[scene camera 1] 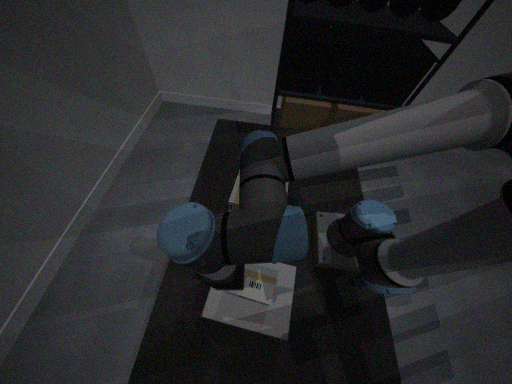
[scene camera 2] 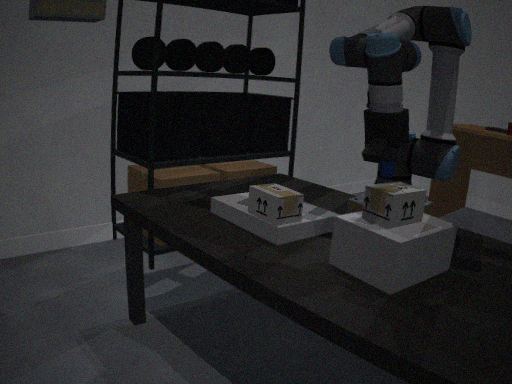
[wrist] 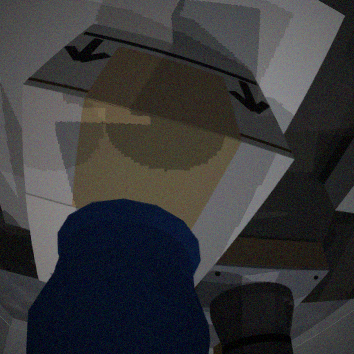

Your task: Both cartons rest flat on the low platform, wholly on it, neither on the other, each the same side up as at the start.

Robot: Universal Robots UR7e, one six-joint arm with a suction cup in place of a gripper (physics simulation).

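Two small white cartons with tan tape and up-arrows stand on a dark table. One carton rests flat on the low white platform; in scene camera 1 only a sliver of it shows behind the arm. The other carton sits on the tall white block. My blue suction cup hangs just above this carton's top near its back edge, holding nothing.
A black shelf rack behind the table holds dark balls and a dark bin, with brown boxes at its foot. A wooden bench stands at the right. The arm's base plate is beside the block.
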